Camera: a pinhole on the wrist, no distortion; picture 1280 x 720 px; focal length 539.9 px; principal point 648.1 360.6 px. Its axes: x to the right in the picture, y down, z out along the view. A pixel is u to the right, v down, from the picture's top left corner.
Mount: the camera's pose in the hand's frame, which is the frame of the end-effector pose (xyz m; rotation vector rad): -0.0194 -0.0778 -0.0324 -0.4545 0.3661 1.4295
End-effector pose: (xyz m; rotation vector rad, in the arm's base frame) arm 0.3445 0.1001 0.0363 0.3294 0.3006 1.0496
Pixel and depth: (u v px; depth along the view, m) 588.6 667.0 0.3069
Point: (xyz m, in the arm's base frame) 0.2916 -0.0798 0.2930
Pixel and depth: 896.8 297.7 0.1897
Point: 0.3101 0.1374 0.1536
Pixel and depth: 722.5 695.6 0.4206
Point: 0.1587 -0.0893 0.3985
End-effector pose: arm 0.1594 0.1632 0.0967 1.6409 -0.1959 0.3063
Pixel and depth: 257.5 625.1 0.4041
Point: -0.0177 -0.2846 -0.1187
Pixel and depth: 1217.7 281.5 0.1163
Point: 0.1413 0.1481 0.1792
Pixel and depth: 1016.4 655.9 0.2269
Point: -0.0149 0.0642 0.2206
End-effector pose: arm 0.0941 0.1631 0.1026 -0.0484 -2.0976 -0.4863
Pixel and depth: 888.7 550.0 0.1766
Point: 0.0948 0.2797 0.0310
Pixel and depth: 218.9 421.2 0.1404
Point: -0.0154 0.1297 -0.0397
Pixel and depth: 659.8 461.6 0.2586
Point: 0.0009 0.2979 -0.0247
